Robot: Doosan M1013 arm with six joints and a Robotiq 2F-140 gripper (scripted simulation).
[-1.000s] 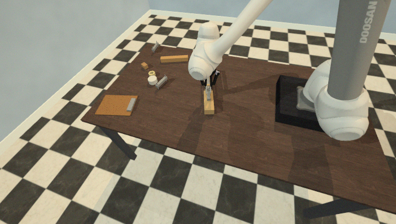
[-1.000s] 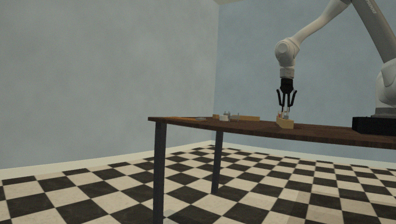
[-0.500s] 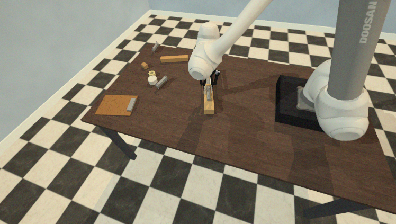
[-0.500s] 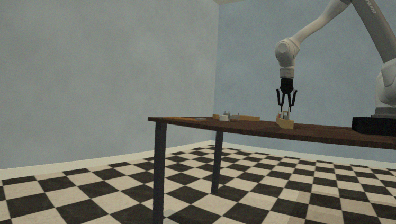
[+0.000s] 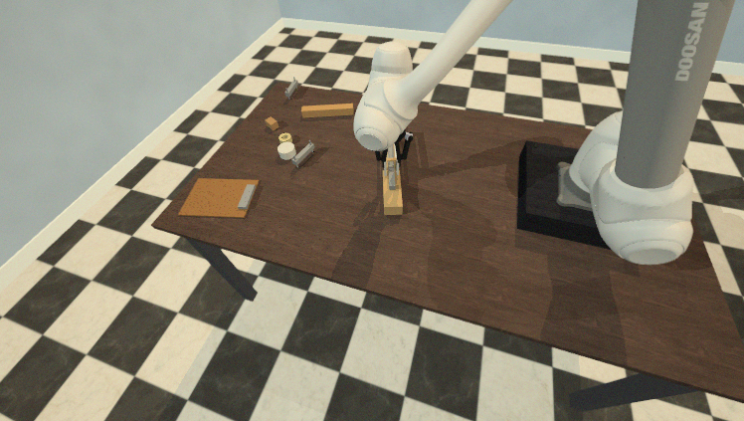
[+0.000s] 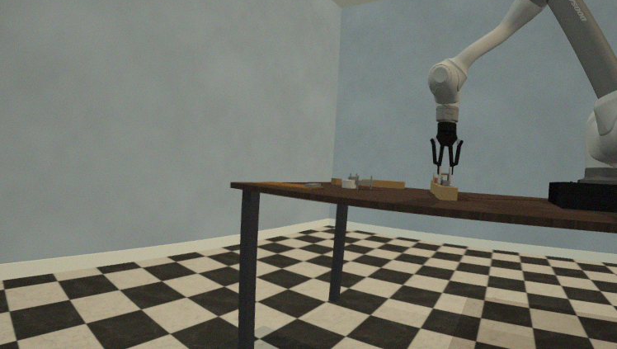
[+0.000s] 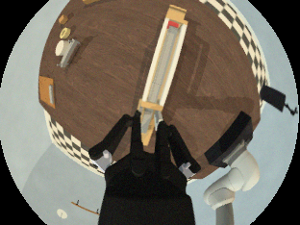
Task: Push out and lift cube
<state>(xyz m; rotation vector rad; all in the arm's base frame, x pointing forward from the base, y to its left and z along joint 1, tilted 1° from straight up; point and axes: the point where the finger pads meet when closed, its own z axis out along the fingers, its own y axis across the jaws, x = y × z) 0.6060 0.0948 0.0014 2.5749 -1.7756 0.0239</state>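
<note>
My gripper is now 3 cm above the grey piece. Also, from my hand: yellow ring: 48 cm ahead, 7 cm to the right, 7 cm below; red cube: 8 cm ahead, 22 cm to the right, 3 cm below; wooden channel: 4 cm ahead, 12 cm to the right, 3 cm below.
</note>
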